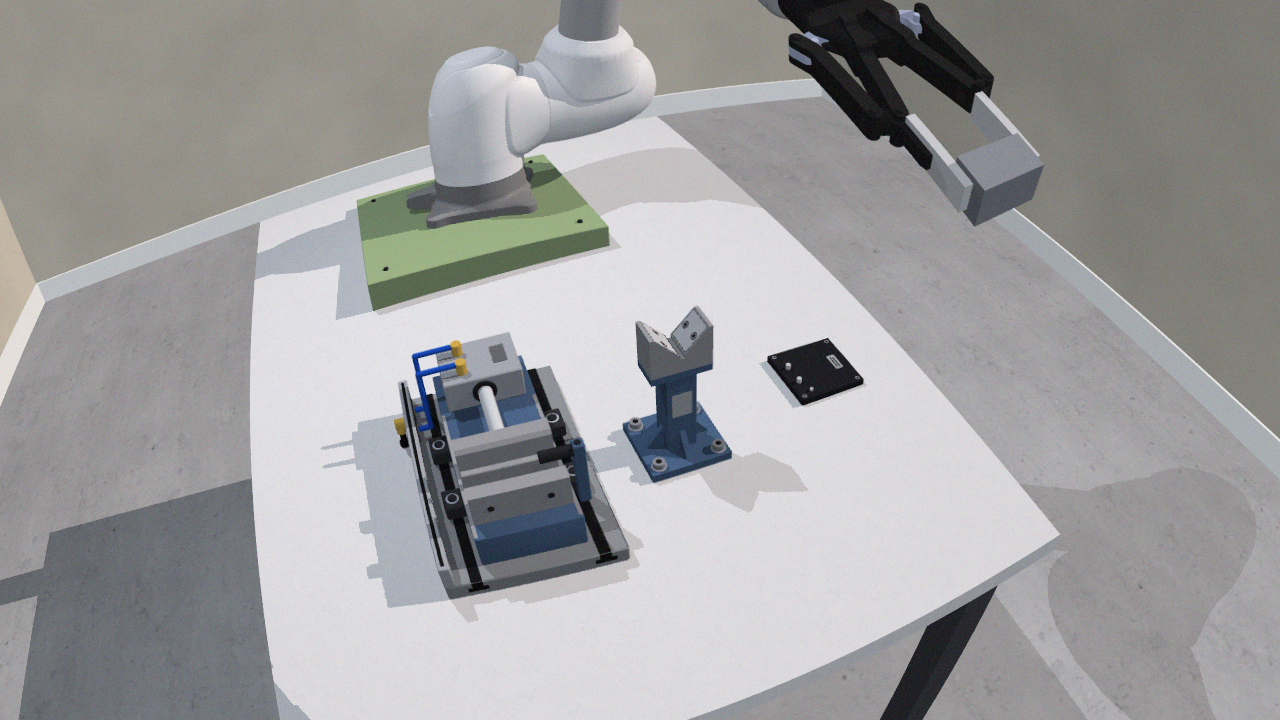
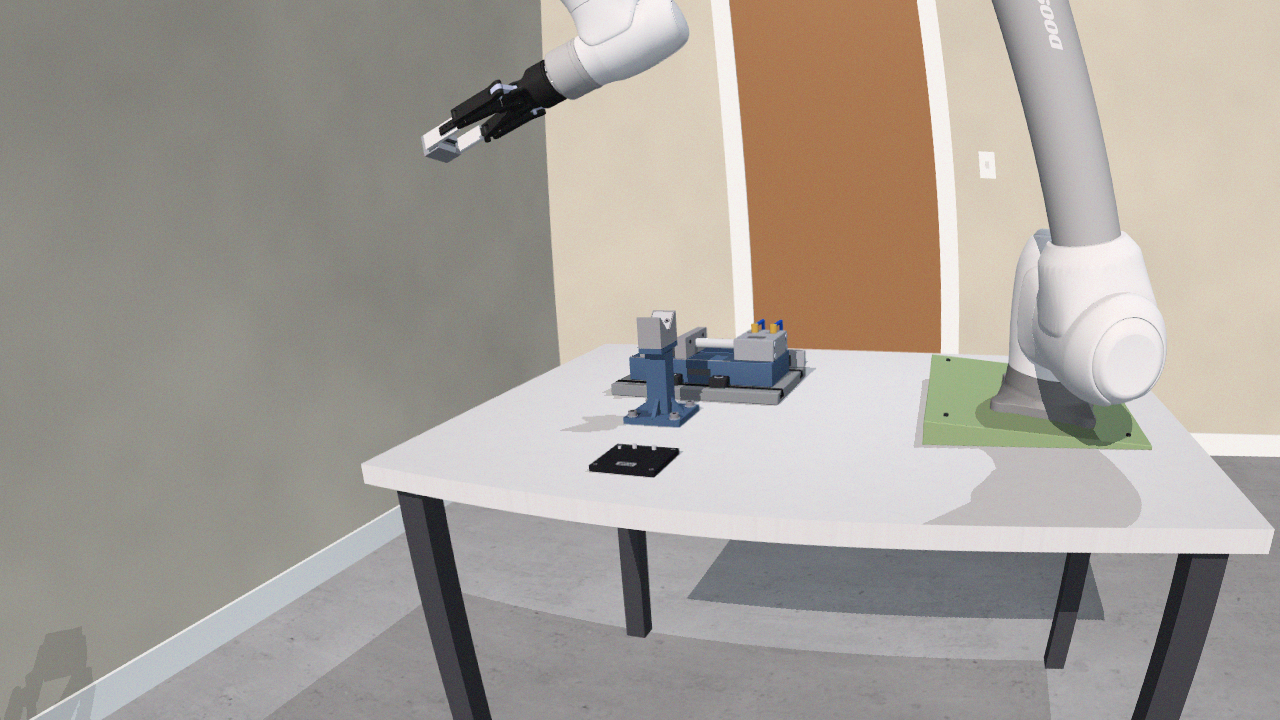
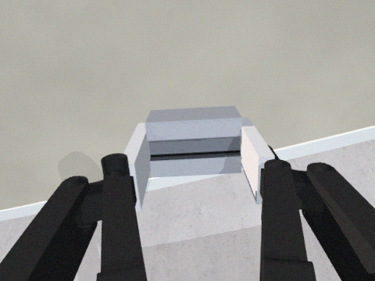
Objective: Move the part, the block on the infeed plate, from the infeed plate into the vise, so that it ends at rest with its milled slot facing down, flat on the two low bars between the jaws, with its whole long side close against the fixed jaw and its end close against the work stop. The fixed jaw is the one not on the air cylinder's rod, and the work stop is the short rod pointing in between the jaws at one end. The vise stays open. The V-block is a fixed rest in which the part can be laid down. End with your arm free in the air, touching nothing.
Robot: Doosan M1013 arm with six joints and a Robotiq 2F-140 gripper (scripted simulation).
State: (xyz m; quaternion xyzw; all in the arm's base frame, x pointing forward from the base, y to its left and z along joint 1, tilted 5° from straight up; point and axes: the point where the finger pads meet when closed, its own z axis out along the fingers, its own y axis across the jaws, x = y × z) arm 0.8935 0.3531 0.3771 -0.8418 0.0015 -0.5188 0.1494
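My hand is 20 mm short of the part and 10 mm above it. The rest, counted from my hand: blue work stop post: 180 mm behind, 270 mm to the right, 410 mm below; blue v-block stand: 260 mm behind, 160 mm to the right, 410 mm below; work stop: 180 mm behind, 290 mm to the right, 380 mm below.
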